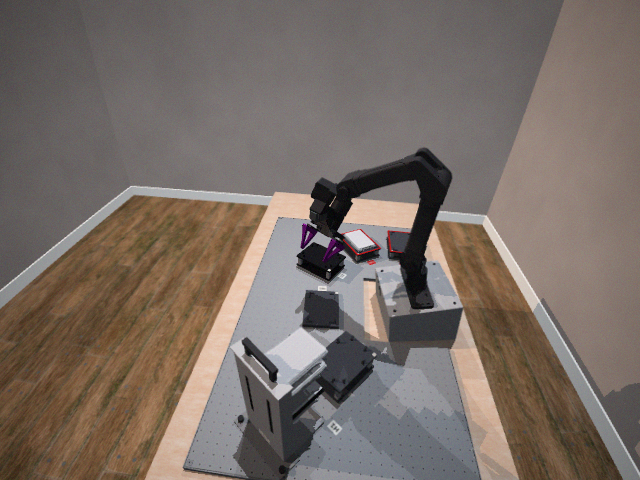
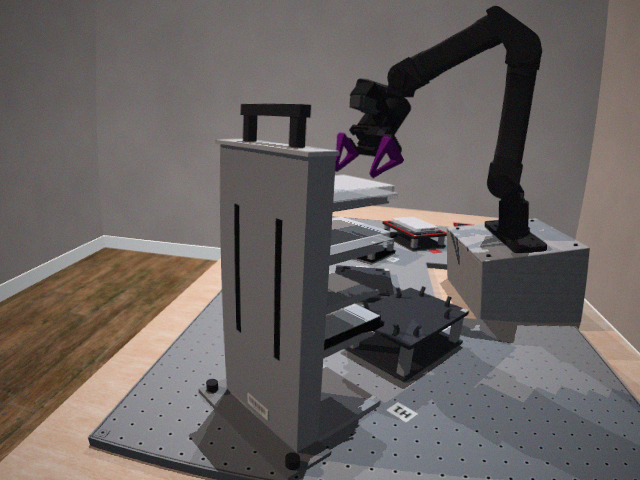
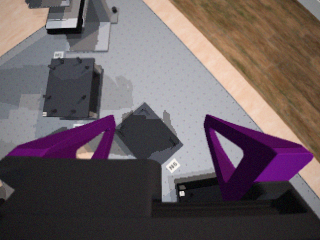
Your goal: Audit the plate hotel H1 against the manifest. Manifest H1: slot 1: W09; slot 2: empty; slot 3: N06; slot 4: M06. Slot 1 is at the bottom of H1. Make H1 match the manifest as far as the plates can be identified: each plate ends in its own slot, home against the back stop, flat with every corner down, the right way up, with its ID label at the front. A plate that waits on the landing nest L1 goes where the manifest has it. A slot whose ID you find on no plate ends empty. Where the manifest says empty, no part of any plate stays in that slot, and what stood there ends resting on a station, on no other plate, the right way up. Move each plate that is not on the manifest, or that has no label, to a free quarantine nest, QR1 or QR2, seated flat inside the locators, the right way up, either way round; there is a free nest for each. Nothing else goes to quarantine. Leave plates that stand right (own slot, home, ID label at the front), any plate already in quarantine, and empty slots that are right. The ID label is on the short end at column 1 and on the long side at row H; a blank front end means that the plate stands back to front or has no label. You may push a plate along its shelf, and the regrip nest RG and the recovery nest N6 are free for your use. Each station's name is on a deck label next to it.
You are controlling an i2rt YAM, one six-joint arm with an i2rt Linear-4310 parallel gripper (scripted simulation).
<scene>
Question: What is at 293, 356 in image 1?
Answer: A white plate.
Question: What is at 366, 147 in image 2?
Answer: My gripper.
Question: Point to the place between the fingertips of my gripper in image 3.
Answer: At 159, 119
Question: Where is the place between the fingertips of my gripper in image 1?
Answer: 312, 255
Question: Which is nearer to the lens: the dark plate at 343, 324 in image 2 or the white plate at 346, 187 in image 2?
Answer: The white plate.
</scene>
